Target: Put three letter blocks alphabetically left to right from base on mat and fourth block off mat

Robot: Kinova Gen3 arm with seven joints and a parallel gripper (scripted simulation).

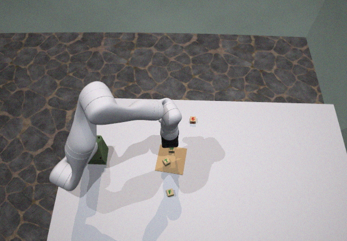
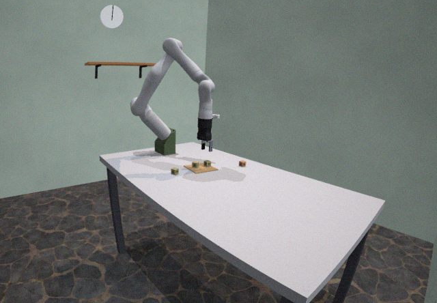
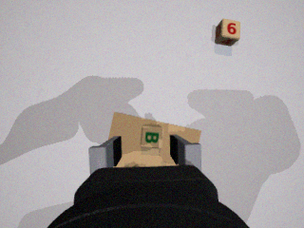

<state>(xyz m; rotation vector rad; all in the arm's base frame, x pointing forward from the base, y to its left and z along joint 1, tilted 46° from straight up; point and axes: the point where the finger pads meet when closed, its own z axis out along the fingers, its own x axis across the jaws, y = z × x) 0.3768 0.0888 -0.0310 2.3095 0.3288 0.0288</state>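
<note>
Right now the tan mat is 110 mm below my hand, 50 mm to the right of it and 10 mm ahead of it. From my hand the other things lie so: 6 block: 190 mm to the left, 100 mm below, 90 mm ahead; B block: 90 mm below, 10 mm ahead; F block: 210 mm to the right, 100 mm below, 40 mm ahead.
</note>
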